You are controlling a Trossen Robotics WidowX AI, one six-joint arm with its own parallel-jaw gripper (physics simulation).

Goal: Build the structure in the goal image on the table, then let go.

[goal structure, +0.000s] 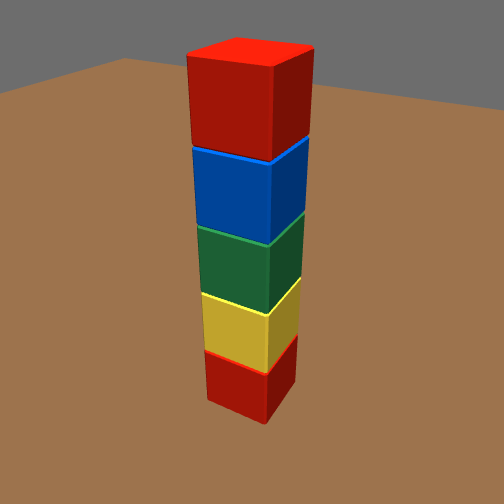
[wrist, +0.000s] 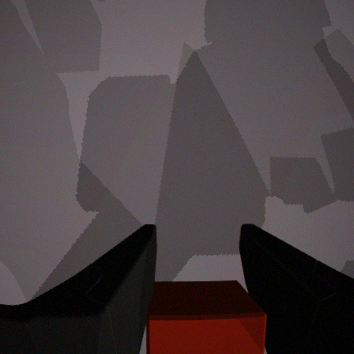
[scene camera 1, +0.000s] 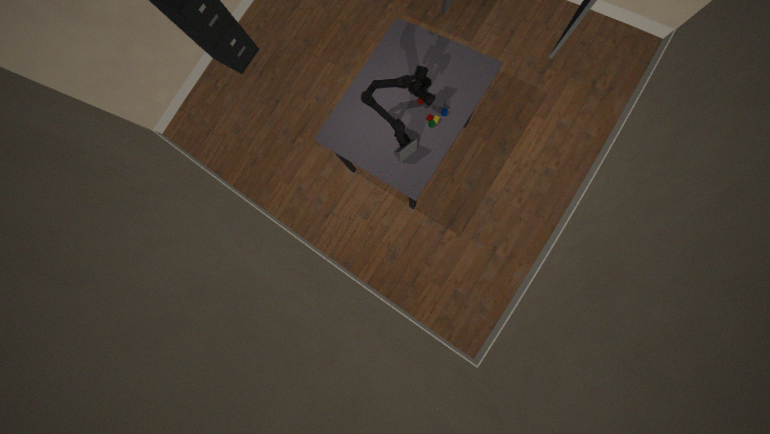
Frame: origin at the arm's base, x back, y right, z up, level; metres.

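Where they show: gripper, fingertip midpoint: [wrist: 198, 235] [scene camera 1: 424, 98]; arm's base, origin of the base link: [scene camera 1: 405, 144].
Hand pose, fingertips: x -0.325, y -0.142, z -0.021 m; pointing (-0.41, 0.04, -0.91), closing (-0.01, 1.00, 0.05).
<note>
Things, the pixels of their centre, and the offset from my fingertips. Level surfaces: height alone.
- second red cube, body centre: [scene camera 1: 429, 117] dx +0.059, dy +0.109, dz -0.043 m
- yellow cube, body centre: [scene camera 1: 436, 119] dx +0.040, dy +0.148, dz -0.043 m
- green cube, body centre: [scene camera 1: 431, 123] dx +0.082, dy +0.147, dz -0.043 m
- table, its level: dz -0.060 m
- blue cube, body centre: [scene camera 1: 444, 112] dx -0.034, dy +0.153, dz -0.043 m
My gripper [scene camera 1: 421, 99] [wrist: 198, 235] is shut on a red cube [scene camera 1: 420, 101] [wrist: 206, 334], which shows between the two black fingers in the wrist view. In the scene view, a second red cube [scene camera 1: 429, 117], a yellow cube [scene camera 1: 436, 119] and a green cube [scene camera 1: 431, 124] sit close together on the table [scene camera 1: 355, 126]. A blue cube [scene camera 1: 444, 112] sits a little apart from them, toward the table's right edge. The held cube is up and to the left of this group. Whether the grouped cubes touch is too small to tell.
The black arm [scene camera 1: 382, 111] bends across the table from a pale grey plate [scene camera 1: 407, 150] near the lower table edge. Arm shadows fall on the table top. A dark cabinet [scene camera 1: 223, 40] stands on the wooden floor [scene camera 1: 485, 177], beyond the table to the upper left.
</note>
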